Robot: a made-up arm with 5 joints.
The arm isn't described. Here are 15 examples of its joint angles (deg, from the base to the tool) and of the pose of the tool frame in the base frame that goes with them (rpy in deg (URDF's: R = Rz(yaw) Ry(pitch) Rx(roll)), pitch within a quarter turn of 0, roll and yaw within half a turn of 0; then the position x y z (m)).
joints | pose
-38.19 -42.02 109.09 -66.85 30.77 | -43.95 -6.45 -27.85 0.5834 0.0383 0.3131
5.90 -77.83 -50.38 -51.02 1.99 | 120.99 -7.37 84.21 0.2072 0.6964 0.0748
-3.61 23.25 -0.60 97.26 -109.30 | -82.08 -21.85 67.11 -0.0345 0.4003 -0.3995
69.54 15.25 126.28 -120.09 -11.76 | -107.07 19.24 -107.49 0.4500 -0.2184 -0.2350
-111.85 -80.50 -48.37 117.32 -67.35 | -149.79 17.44 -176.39 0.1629 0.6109 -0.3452
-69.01 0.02 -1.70 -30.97 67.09 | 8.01 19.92 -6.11 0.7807 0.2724 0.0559
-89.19 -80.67 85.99 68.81 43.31 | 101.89 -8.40 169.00 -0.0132 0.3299 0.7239
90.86 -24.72 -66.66 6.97 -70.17 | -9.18 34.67 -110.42 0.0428 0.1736 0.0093
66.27 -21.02 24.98 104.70 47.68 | -130.09 -0.22 -11.16 0.0436 -0.0935 -0.4330
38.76 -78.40 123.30 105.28 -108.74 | -60.59 39.24 173.95 0.3273 -0.2376 -0.2521
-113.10 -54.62 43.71 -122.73 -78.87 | 93.21 -73.24 16.33 0.1647 -0.1821 0.7399
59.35 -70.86 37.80 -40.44 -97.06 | 84.93 24.92 -18.32 0.2276 -0.0813 -0.1754
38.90 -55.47 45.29 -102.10 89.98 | 107.19 16.99 170.44 -0.1415 0.3264 -0.2007
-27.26 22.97 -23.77 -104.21 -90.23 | 161.54 44.07 -43.76 0.1638 -0.1444 -0.5095
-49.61 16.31 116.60 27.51 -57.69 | -122.12 -17.62 25.55 0.1928 0.0559 0.0674
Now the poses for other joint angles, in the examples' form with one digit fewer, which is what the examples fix.
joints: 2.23 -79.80 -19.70 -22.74 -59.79
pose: 103.9 -1.0 14.6 0.343 0.276 -0.023
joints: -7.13 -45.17 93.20 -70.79 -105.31
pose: 72.1 -57.0 -26.1 0.226 -0.150 0.492
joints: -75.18 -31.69 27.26 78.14 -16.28
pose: 147.8 -54.2 142.5 0.520 0.350 0.309
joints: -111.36 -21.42 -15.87 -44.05 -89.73
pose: -154.4 -37.2 -87.3 0.307 -0.119 0.214
